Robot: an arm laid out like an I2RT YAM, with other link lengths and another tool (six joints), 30 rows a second.
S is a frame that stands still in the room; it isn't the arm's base.
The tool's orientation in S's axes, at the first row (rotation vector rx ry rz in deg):
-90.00, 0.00, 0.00
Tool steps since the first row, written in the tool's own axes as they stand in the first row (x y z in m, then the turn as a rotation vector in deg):
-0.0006, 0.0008, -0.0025, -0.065, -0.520, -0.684
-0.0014, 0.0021, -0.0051, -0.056, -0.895, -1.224
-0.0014, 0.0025, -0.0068, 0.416, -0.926, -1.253
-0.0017, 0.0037, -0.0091, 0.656, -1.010, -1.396
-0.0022, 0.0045, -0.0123, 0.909, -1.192, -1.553
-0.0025, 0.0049, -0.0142, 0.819, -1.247, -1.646
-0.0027, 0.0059, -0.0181, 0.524, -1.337, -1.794
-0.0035, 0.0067, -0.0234, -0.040, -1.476, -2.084
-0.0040, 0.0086, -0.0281, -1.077, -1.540, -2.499
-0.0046, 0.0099, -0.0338, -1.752, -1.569, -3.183
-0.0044, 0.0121, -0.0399, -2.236, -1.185, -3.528
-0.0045, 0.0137, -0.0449, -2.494, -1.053, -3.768
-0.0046, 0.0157, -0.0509, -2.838, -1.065, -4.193
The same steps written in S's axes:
-0.0006, -0.0025, -0.0008, -0.065, -0.684, 0.520
-0.0014, -0.0051, -0.0021, -0.056, -1.224, 0.895
-0.0014, -0.0068, -0.0025, 0.416, -1.253, 0.926
-0.0017, -0.0091, -0.0037, 0.656, -1.396, 1.010
-0.0022, -0.0123, -0.0045, 0.909, -1.553, 1.192
-0.0025, -0.0142, -0.0049, 0.819, -1.646, 1.247
-0.0027, -0.0181, -0.0059, 0.524, -1.794, 1.337
-0.0035, -0.0234, -0.0067, -0.040, -2.084, 1.476
-0.0040, -0.0281, -0.0086, -1.077, -2.499, 1.540
-0.0046, -0.0338, -0.0099, -1.752, -3.183, 1.569
-0.0044, -0.0399, -0.0121, -2.236, -3.528, 1.185
-0.0045, -0.0449, -0.0137, -2.494, -3.768, 1.053
-0.0046, -0.0509, -0.0157, -2.838, -4.193, 1.065

